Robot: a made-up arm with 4 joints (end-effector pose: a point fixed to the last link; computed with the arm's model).
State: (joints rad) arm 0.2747 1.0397 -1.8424 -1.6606
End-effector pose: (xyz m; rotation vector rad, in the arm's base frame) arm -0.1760 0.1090 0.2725 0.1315 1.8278 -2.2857
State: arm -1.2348 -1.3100 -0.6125 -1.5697
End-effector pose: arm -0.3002 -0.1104 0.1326 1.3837 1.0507 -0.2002
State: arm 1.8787 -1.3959 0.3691 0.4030
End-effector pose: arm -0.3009 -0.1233 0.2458 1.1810 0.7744 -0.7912
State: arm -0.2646 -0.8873 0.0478 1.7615
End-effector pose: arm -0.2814 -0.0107 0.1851 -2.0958 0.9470 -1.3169
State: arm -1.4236 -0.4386 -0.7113 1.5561
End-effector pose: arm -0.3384 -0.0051 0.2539 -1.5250 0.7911 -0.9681
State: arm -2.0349 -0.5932 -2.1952 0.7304
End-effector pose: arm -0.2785 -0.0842 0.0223 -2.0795 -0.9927 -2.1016
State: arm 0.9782 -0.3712 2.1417 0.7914
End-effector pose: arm -0.0577 -0.0610 0.2417 1.1504 -2.1205 1.5458
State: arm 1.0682 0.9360 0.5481 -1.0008
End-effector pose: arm -0.0679 -0.0357 0.0958 1.6731 -1.7201 -1.2797
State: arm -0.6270 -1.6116 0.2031 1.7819
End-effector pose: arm -0.2766 -0.0747 0.1512 -1.5084 0.4156 -1.3325
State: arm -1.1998 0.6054 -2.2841 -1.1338
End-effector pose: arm -0.3550 -0.1625 0.3460 1.1526 2.1140 -0.1807
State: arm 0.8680 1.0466 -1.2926 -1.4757
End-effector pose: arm -0.1597 0.0945 0.0953 0.4834 0.5457 -2.8782
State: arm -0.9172 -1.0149 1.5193 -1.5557
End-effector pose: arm -0.2018 -0.2060 0.3143 -2.1835 -0.9280 0.3747
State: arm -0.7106 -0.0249 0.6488 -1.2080
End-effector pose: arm -0.1606 -0.0881 0.3540 -2.1707 -0.3487 1.1645
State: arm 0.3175 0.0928 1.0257 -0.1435
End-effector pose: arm -0.0982 0.0016 0.2198 2.3014 -1.7849 -0.4710
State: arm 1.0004 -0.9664 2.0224 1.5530
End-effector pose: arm -0.0493 -0.0401 0.2087 1.2260 -1.8696 1.9266
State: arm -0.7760 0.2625 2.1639 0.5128
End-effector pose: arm -0.1530 -0.2555 0.2801 0.1254 2.6306 0.4123
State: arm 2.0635 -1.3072 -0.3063 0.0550
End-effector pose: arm -0.2646 -0.0923 0.3281 0.1644 1.0642 -1.3477
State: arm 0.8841 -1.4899 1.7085 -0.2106
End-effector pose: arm -0.1635 -0.0231 0.2258 2.6055 -0.2432 -0.5367
